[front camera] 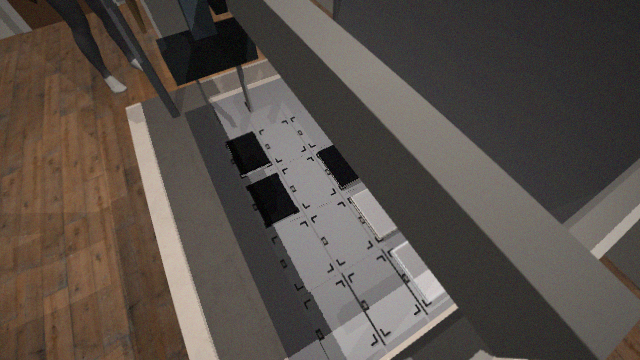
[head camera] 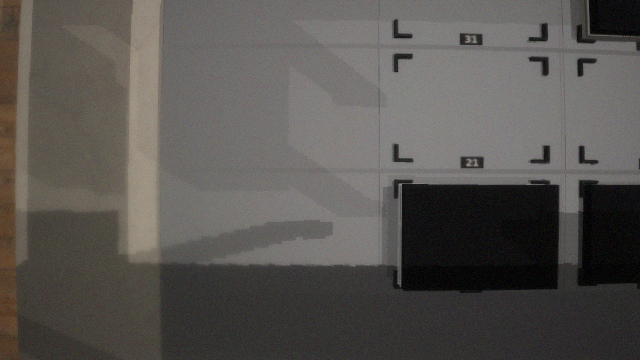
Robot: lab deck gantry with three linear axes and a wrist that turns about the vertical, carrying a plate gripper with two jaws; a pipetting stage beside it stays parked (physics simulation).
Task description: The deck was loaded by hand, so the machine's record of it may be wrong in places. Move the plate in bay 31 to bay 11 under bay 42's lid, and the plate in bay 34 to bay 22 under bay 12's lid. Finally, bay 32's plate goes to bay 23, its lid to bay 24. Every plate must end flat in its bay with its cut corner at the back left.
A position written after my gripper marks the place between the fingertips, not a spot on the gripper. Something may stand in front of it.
In view: my gripper [front camera: 233, 114], a black lid [front camera: 341, 170], a black lid [front camera: 269, 194] and a black lid [head camera: 454, 237].
